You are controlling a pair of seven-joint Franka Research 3 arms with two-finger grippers.
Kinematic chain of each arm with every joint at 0, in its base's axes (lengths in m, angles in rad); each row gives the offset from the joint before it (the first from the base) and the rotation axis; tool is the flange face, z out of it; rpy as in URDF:
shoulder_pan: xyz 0 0 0.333 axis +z
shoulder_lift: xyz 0 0 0 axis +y
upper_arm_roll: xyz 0 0 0.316 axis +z
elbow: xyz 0.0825 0 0 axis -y
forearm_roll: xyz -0.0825 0 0.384 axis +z
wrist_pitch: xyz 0 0 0 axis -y
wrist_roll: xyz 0.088 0 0 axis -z
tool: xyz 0 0 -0.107 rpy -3.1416 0 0
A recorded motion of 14 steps. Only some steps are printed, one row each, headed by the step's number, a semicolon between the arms.
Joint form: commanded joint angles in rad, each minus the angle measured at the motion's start. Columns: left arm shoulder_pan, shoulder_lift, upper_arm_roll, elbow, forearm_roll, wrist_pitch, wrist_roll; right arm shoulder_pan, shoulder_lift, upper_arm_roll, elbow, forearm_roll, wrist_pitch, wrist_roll.
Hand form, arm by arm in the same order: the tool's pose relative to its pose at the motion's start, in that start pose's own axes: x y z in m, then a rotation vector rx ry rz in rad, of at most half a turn. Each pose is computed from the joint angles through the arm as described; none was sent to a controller.
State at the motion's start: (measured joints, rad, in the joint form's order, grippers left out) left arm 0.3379 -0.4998 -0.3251 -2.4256 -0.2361 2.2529 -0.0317; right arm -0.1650 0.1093 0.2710 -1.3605 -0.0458 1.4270 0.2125
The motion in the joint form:
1: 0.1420 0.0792 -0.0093 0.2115 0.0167 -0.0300 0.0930; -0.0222 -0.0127 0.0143 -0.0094 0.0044 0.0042 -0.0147
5: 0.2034 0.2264 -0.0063 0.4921 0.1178 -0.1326 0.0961; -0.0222 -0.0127 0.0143 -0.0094 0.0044 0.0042 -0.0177
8: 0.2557 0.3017 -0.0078 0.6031 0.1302 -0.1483 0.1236; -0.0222 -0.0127 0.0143 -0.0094 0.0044 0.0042 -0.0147
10: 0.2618 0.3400 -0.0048 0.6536 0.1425 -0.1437 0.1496; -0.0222 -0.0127 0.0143 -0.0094 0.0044 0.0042 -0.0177
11: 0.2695 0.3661 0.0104 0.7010 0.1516 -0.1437 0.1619; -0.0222 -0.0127 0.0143 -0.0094 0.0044 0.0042 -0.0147
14: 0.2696 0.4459 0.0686 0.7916 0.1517 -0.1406 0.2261; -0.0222 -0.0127 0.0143 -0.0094 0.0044 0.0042 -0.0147
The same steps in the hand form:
1: 0.0642 -0.0411 -0.0558 0.0210 0.1074 0.0057; -0.0029 0.0040 -0.0031 0.0040 0.0066 -0.0075
5: 0.1286 -0.0689 -0.1050 0.0718 0.1411 0.0193; -0.0029 0.0040 -0.0031 0.0040 0.0066 -0.0105
8: 0.1555 -0.0996 -0.1180 0.0798 0.1657 0.0061; -0.0029 0.0040 -0.0031 0.0040 0.0066 -0.0075
10: 0.1685 -0.1085 -0.1222 0.0852 0.1837 0.0280; -0.0029 0.0040 -0.0031 0.0040 0.0066 -0.0105
11: 0.1780 -0.1238 -0.1323 0.0954 0.2069 0.0228; -0.0029 0.0040 -0.0031 0.0040 0.0066 -0.0075
14: 0.1975 -0.1680 -0.1346 0.1023 0.2277 0.0262; -0.0029 0.0040 -0.0031 0.0040 0.0066 -0.0075

